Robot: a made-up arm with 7 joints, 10 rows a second.
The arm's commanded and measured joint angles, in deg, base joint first. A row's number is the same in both.
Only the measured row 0 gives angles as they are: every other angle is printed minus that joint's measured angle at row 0.
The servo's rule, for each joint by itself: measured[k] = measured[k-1] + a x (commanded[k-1-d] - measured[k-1]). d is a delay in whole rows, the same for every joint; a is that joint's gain. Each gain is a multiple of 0.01, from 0.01 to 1. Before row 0 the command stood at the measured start. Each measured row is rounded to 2 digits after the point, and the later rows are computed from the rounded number. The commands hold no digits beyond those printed.
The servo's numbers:
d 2
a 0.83 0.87 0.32 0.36 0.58 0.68 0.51
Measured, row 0:
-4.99 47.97 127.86 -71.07 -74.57 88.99 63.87
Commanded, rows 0 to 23:
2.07 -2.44 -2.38 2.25 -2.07 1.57 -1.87
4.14 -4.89 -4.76 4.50 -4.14 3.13 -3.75
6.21 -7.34 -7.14 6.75 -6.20 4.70 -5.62
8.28 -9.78 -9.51 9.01 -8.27 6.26 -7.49
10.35 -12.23 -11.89 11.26 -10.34 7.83 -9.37
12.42 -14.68 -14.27 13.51 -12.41 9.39 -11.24
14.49 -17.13 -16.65 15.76 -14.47 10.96 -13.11
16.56 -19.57 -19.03 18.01 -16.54 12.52 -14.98
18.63 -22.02 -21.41 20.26 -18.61 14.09 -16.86
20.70 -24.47 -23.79 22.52 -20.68 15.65 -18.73
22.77 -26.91 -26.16 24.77 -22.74 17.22 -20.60
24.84 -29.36 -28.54 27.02 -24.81 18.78 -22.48
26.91 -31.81 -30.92 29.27 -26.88 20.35 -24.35
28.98 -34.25 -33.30 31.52 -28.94 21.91 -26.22
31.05 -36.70 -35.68 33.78 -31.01 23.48 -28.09
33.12 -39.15 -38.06 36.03 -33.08 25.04 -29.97
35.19 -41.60 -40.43 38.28 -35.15 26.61 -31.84
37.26 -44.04 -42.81 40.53 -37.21 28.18 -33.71
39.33 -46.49 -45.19 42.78 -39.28 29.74 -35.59
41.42 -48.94 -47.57 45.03 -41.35 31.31 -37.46
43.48 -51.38 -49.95 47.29 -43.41 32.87 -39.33
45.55 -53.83 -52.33 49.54 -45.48 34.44 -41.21
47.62 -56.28 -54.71 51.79 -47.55 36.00 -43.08
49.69 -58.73 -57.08 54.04 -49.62 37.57 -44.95
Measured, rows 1 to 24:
0.00 0.00 0.00 0.00 0.00 0.00 0.00
0.00 0.00 0.00 0.00 0.00 0.00 0.00
1.72 -2.12 -0.76 0.81 -1.20 1.07 -0.95
3.73 -4.53 -2.04 2.14 -2.91 2.47 -2.38
5.79 -6.97 -3.67 3.80 -4.82 3.99 -4.03
7.86 -9.41 -5.54 5.68 -6.82 5.53 -5.79
9.93 -11.86 -7.57 7.69 -8.86 7.09 -7.62
12.00 -14.31 -9.71 9.79 -10.92 8.65 -9.47
14.07 -16.76 -11.93 11.94 -12.98 10.22 -11.33
16.14 -19.20 -14.20 14.13 -15.04 11.78 -13.19
18.21 -21.65 -16.51 16.34 -17.11 13.35 -15.06
20.28 -24.10 -18.84 18.56 -19.18 14.91 -16.93
22.35 -26.54 -21.18 20.80 -21.24 16.48 -18.80
24.42 -28.99 -23.54 23.04 -23.31 18.04 -20.68
26.49 -31.44 -25.90 25.28 -25.38 19.61 -22.55
28.56 -33.88 -28.27 27.53 -27.44 21.17 -24.42
30.63 -36.33 -30.64 29.78 -29.51 22.74 -26.29
32.70 -38.78 -33.01 32.03 -31.58 24.30 -28.17
34.77 -41.23 -35.38 34.28 -33.65 25.87 -30.04
36.84 -43.67 -37.76 36.53 -35.71 27.44 -31.91
38.91 -46.12 -40.14 38.78 -37.78 29.00 -33.79
40.99 -48.57 -42.52 41.03 -39.85 30.57 -35.66
43.06 -51.01 -44.90 43.28 -41.91 32.13 -37.53
45.13 -53.46 -47.28 45.53 -43.98 33.70 -39.41

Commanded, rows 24 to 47:
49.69 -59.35 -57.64 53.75 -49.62 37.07 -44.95
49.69 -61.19 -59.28 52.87 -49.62 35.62 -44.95
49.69 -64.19 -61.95 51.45 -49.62 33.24 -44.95
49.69 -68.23 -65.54 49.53 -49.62 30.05 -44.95
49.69 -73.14 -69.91 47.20 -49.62 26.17 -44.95
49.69 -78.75 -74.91 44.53 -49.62 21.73 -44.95
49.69 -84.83 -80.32 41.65 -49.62 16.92 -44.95
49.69 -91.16 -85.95 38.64 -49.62 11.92 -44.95
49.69 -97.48 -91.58 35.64 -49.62 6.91 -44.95
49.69 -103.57 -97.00 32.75 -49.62 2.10 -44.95
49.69 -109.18 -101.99 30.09 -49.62 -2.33 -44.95
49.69 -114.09 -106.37 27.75 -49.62 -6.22 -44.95
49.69 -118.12 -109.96 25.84 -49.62 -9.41 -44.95
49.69 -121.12 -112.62 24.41 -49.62 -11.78 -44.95
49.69 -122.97 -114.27 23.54 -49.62 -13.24 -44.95
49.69 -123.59 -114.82 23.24 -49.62 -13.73 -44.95
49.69 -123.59 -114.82 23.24 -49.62 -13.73 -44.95
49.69 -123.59 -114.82 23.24 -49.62 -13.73 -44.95
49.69 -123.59 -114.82 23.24 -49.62 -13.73 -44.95
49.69 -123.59 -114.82 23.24 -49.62 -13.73 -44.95
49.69 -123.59 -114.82 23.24 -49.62 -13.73 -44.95
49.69 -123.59 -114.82 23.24 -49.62 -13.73 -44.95
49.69 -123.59 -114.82 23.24 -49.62 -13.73 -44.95
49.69 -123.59 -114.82 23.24 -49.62 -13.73 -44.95
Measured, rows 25 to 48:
47.20 -55.91 -49.66 47.78 -46.05 35.26 -41.28
49.27 -58.36 -52.03 50.03 -48.12 36.83 -43.15
49.62 -59.22 -53.83 51.37 -48.99 36.99 -44.07
49.68 -60.93 -55.57 51.91 -49.36 36.06 -44.52
49.69 -63.77 -57.61 51.74 -49.51 34.14 -44.74
49.69 -67.65 -60.15 50.94 -49.57 31.36 -44.85
49.69 -72.43 -63.27 49.59 -49.60 27.83 -44.90
49.69 -77.93 -66.99 47.77 -49.61 23.68 -44.93
49.69 -83.93 -71.26 45.57 -49.62 19.08 -44.94
49.69 -90.22 -75.96 43.08 -49.62 14.21 -44.95
49.69 -96.54 -80.96 40.40 -49.62 9.25 -44.95
49.69 -102.66 -86.09 37.65 -49.62 4.39 -44.95
49.69 -108.33 -91.18 34.93 -49.62 -0.18 -44.95
49.69 -113.34 -96.04 32.35 -49.62 -4.29 -44.95
49.69 -117.50 -100.49 30.01 -49.62 -7.77 -44.95
49.69 -120.65 -104.37 27.99 -49.62 -10.50 -44.95
49.69 -122.67 -107.54 26.39 -49.62 -12.36 -44.95
49.69 -123.47 -109.87 25.26 -49.62 -13.29 -44.95
49.69 -123.57 -111.45 24.53 -49.62 -13.59 -44.95
49.69 -123.59 -112.53 24.07 -49.62 -13.69 -44.95
49.69 -123.59 -113.26 23.77 -49.62 -13.72 -44.95
49.69 -123.59 -113.76 23.58 -49.62 -13.73 -44.95
49.69 -123.59 -114.10 23.46 -49.62 -13.73 -44.95
49.69 -123.59 -114.33 23.38 -49.62 -13.73 -44.95

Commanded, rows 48 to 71:
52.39 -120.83 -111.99 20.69 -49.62 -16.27 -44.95
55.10 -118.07 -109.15 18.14 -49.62 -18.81 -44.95
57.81 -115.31 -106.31 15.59 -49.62 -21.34 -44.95
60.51 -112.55 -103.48 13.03 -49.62 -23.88 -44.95
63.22 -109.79 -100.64 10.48 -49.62 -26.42 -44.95
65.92 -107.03 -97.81 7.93 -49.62 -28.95 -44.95
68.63 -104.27 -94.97 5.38 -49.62 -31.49 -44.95
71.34 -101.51 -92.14 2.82 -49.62 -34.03 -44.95
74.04 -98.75 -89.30 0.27 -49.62 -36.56 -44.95
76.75 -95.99 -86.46 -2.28 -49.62 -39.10 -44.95
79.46 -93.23 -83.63 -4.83 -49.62 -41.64 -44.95
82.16 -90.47 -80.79 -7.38 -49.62 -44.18 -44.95
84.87 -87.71 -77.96 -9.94 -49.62 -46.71 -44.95
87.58 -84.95 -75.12 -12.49 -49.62 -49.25 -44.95
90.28 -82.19 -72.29 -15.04 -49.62 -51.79 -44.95
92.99 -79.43 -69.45 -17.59 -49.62 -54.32 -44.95
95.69 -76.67 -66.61 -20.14 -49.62 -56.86 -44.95
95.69 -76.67 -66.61 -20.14 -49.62 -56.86 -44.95
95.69 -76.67 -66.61 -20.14 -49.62 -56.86 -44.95
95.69 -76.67 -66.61 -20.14 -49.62 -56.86 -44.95
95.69 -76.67 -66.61 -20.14 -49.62 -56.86 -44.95
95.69 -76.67 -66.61 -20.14 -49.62 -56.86 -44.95
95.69 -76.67 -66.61 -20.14 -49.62 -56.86 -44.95
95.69 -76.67 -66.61 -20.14 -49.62 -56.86 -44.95
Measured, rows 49 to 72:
49.69 -123.59 -114.49 23.33 -49.62 -13.73 -44.95
49.69 -123.59 -114.60 23.30 -49.62 -13.73 -44.95
51.93 -121.19 -113.76 22.36 -49.62 -15.46 -44.95
54.56 -118.48 -112.28 20.84 -49.62 -17.74 -44.95
57.26 -115.72 -110.37 18.95 -49.62 -20.19 -44.95
59.96 -112.96 -108.17 16.82 -49.62 -22.70 -44.95
62.67 -110.20 -105.76 14.54 -49.62 -25.23 -44.95
65.37 -107.44 -103.22 12.16 -49.62 -27.76 -44.95
68.08 -104.68 -100.58 9.72 -49.62 -30.30 -44.95
70.79 -101.92 -97.88 7.24 -49.62 -32.84 -44.95
73.49 -99.16 -95.13 4.73 -49.62 -35.37 -44.95
76.20 -96.40 -92.36 2.21 -49.62 -37.91 -44.95
78.91 -93.64 -89.57 -0.32 -49.62 -40.45 -44.95
81.61 -90.88 -86.76 -2.86 -49.62 -42.99 -44.95
84.32 -88.12 -83.94 -5.41 -49.62 -45.52 -44.95
87.03 -85.36 -81.12 -7.96 -49.62 -48.06 -44.95
89.73 -82.60 -78.29 -10.51 -49.62 -50.60 -44.95
92.44 -79.84 -75.46 -13.06 -49.62 -53.13 -44.95
95.14 -77.08 -72.63 -15.61 -49.62 -55.67 -44.95
95.60 -76.72 -70.70 -17.24 -49.62 -56.48 -44.95
95.67 -76.68 -69.39 -18.28 -49.62 -56.74 -44.95
95.69 -76.67 -68.50 -18.95 -49.62 -56.82 -44.95
95.69 -76.67 -67.90 -19.38 -49.62 -56.85 -44.95
95.69 -76.67 -67.49 -19.65 -49.62 -56.86 -44.95

